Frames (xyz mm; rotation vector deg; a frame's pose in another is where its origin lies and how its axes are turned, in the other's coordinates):
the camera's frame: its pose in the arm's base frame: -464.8 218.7 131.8 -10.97 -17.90 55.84
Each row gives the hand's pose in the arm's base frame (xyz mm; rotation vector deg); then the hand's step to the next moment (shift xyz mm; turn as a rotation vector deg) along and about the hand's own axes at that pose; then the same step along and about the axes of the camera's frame.
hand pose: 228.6 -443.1 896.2 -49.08 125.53 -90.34
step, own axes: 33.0 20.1 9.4 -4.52 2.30 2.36
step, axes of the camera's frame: -36.4 13.1 -9.3 2.89 -1.39 -4.58
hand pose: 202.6 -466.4 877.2 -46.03 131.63 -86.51
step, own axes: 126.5 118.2 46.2 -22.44 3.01 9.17
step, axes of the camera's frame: -141.0 83.4 -72.6 15.99 -10.74 -15.02
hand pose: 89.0 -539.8 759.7 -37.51 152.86 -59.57
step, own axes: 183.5 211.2 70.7 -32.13 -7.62 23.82
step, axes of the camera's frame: -135.0 226.6 -117.1 15.11 -29.14 -24.09
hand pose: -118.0 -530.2 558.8 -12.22 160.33 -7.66
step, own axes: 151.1 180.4 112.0 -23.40 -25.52 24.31
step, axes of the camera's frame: 24.5 231.6 -117.0 -3.97 -34.89 -23.60
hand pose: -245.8 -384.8 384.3 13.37 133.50 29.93
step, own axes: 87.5 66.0 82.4 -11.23 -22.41 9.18
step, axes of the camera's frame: 76.8 88.8 -70.9 -11.65 -19.88 -13.47
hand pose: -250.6 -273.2 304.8 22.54 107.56 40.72
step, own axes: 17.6 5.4 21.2 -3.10 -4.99 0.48
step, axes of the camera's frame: 20.6 6.3 -18.0 -3.73 -4.20 -1.79
